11 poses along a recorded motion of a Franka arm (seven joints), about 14 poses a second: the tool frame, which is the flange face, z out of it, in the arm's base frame.
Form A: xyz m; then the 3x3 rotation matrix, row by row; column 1 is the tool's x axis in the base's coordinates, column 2 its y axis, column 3 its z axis. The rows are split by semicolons.
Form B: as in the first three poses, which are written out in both.
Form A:
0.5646 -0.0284 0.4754; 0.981 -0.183 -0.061; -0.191 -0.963 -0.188; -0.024 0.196 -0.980
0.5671 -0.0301 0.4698; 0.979 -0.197 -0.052; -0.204 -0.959 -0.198; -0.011 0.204 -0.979
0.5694 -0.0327 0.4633; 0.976 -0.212 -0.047; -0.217 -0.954 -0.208; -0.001 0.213 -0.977
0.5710 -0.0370 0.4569; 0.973 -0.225 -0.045; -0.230 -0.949 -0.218; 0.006 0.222 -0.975
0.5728 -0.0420 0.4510; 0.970 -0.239 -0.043; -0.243 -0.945 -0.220; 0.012 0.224 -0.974
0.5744 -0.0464 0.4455; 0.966 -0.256 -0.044; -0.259 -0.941 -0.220; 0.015 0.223 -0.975
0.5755 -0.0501 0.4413; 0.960 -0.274 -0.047; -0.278 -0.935 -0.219; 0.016 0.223 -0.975
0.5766 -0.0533 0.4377; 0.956 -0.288 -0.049; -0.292 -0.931 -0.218; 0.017 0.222 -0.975
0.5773 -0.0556 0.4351; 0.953 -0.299 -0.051; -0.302 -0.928 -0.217; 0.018 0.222 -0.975
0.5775 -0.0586 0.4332; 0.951 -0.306 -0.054; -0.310 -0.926 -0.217; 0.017 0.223 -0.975
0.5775 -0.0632 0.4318; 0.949 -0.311 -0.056; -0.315 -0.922 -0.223; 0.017 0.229 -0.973
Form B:
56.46 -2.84 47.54; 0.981 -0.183 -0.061; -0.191 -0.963 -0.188; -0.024 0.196 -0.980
56.71 -3.01 46.98; 0.979 -0.197 -0.052; -0.204 -0.959 -0.198; -0.011 0.204 -0.979
56.94 -3.27 46.33; 0.976 -0.212 -0.047; -0.217 -0.954 -0.208; -0.001 0.213 -0.977
57.10 -3.70 45.69; 0.973 -0.225 -0.045; -0.230 -0.949 -0.218; 0.006 0.222 -0.975
57.28 -4.20 45.10; 0.970 -0.239 -0.043; -0.243 -0.945 -0.220; 0.012 0.224 -0.974
57.44 -4.64 44.55; 0.966 -0.256 -0.044; -0.259 -0.941 -0.220; 0.015 0.223 -0.975
57.55 -5.01 44.13; 0.960 -0.274 -0.047; -0.278 -0.935 -0.219; 0.016 0.223 -0.975
57.66 -5.33 43.77; 0.956 -0.288 -0.049; -0.292 -0.931 -0.218; 0.017 0.222 -0.975
57.73 -5.56 43.51; 0.953 -0.299 -0.051; -0.302 -0.928 -0.217; 0.018 0.222 -0.975
57.75 -5.86 43.32; 0.951 -0.306 -0.054; -0.310 -0.926 -0.217; 0.017 0.223 -0.975
57.75 -6.32 43.18; 0.949 -0.311 -0.056; -0.315 -0.922 -0.223; 0.017 0.229 -0.973

